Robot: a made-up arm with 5 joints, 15 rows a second.
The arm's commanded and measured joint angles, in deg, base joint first. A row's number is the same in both.
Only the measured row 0 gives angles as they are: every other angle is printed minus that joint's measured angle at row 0.
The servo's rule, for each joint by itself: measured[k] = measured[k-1] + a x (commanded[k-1-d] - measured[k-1]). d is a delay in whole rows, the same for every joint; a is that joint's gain. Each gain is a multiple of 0.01, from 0.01 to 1. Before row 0 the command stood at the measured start. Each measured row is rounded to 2 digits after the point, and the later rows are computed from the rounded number. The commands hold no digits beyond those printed.
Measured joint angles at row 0:
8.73 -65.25 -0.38 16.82 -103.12
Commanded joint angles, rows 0 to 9:
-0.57 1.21 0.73 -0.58 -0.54
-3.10 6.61 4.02 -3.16 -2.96
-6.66 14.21 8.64 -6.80 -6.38
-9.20 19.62 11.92 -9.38 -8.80
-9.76 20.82 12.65 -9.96 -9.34
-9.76 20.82 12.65 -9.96 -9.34
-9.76 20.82 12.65 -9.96 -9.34
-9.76 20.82 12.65 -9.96 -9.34
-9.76 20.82 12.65 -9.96 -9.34
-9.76 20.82 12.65 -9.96 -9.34
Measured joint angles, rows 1 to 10:
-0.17 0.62 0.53 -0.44 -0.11
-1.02 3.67 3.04 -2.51 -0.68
-2.66 9.05 7.07 -5.77 -1.82
-4.56 14.44 10.56 -8.51 -3.22
-6.07 17.69 12.06 -9.61 -4.44
-7.14 19.29 12.48 -9.88 -5.42
-7.90 20.07 12.60 -9.94 -6.20
-8.44 20.45 12.64 -9.96 -6.83
-8.82 20.64 12.65 -9.96 -7.33
-9.09 20.73 12.65 -9.96 -7.73
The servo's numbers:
d 0
a 0.29 0.51 0.72 0.76 0.20

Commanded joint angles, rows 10 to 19:
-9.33 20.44 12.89 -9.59 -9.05
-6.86 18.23 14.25 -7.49 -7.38
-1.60 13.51 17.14 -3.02 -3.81
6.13 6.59 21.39 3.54 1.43
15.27 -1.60 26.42 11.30 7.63
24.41 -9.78 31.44 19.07 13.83
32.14 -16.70 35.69 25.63 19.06
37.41 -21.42 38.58 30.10 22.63
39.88 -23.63 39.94 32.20 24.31
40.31 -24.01 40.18 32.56 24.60
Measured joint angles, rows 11 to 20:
-9.16 20.58 12.82 -9.68 -7.99
-8.49 19.38 13.85 -8.02 -7.87
-6.49 16.39 16.22 -4.22 -7.06
-2.83 11.39 19.94 1.68 -5.36
2.42 4.77 24.61 8.99 -2.76
8.80 -2.65 29.53 16.65 0.56
15.57 -9.82 33.97 23.47 4.26
21.90 -15.74 37.29 28.51 7.93
27.11 -19.76 39.20 31.31 11.21
30.94 -21.93 39.91 32.26 13.89

